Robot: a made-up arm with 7 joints.
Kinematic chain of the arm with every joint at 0, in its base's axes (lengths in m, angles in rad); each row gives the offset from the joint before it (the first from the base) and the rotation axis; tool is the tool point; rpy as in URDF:
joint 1: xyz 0.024 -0.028 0.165 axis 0 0.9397 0.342
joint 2: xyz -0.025 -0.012 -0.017 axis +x
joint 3: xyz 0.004 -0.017 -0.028 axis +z
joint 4: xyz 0.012 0 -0.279 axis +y
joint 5: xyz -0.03 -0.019 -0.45 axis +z
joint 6: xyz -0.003 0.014 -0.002 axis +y
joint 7: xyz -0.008 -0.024 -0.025 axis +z
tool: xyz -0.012 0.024 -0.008 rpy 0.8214 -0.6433 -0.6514
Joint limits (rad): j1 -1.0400..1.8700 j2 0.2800..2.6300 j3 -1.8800..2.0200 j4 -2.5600..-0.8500 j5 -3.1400..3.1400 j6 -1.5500..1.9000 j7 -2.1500..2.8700
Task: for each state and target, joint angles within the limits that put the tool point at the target. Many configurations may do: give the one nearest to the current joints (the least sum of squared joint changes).
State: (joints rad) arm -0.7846 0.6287 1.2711 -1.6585 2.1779 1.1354 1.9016
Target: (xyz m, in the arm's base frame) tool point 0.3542 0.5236 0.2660
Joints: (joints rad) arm -0.8995 0.8559 1.2786 -0.9757 2.1351 0.9505 1.9575
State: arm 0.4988 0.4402 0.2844 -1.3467 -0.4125 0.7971 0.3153
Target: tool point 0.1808 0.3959 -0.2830
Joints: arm 0.4390 0.5799 0.3873 -1.3282 -0.4190 0.7826 0.3095
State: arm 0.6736 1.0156 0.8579 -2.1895 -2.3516 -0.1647 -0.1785
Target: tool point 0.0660 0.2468 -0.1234
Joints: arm 1.4211 0.6650 0.4945 -2.1330 -2.3664 -0.1582 -0.2072
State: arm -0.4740 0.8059 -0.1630 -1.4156 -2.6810 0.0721 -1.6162
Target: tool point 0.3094 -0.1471 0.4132
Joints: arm -0.8870 0.7933 0.0406 -2.2539 -2.6757 0.1310 -1.5881
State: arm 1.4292 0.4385 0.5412 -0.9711 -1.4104 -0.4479 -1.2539
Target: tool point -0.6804 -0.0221 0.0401
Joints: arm 1.8700 0.2800 0.2650 -0.8500 -1.4668 -0.9891 -1.4710
